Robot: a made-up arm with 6 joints.
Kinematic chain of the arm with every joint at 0, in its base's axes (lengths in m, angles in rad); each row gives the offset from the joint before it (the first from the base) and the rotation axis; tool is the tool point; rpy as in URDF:
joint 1: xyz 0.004 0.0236 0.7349 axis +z
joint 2: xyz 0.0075 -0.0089 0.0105 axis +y
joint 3: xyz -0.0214 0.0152 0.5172 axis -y
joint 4: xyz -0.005 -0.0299 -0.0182 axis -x
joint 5: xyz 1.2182 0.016 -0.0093 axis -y
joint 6: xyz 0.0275 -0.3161 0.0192 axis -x
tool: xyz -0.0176 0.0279 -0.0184 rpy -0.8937 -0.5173 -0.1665
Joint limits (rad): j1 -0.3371..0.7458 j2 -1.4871..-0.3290 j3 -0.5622..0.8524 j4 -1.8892..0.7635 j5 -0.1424..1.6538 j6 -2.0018..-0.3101
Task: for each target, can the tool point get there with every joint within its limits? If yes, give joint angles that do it. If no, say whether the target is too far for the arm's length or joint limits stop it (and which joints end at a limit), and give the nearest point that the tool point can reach.
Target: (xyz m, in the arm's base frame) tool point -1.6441 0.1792 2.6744
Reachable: no: too far | nearest point -1.1048 0.1283 2.0461 | short by 0.830 m
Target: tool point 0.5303 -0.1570 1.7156
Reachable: yes | joints 0.0752 -1.0478 -0.2277 -0.8324 0.9522 -1.0658
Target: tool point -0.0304 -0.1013 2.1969
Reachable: yes | joints 0.0885 -0.9033 0.5936 -1.2619 1.2807 -1.5065
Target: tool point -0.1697 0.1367 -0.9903
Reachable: no: joint limits stop it (at a limit: joint 1, joint 2, joint 3, joint 5, joint 6) | nearest point 0.6431 0.6243 0.6566 | short by 1.900 m
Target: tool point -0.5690 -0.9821 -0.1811
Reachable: no: joint limits stop it (at a limit: joint 1, joint 2, joint 3, joint 4, joint 6) | nearest point -0.9107 -1.1342 1.4695 | short by 1.692 m
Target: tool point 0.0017 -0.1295 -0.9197
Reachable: no: joint limits stop it (at a limit: joint 1, joint 2, joint 3, joint 5, joint 6) | nearest point 0.8178 -0.3054 0.6555 | short by 1.783 m
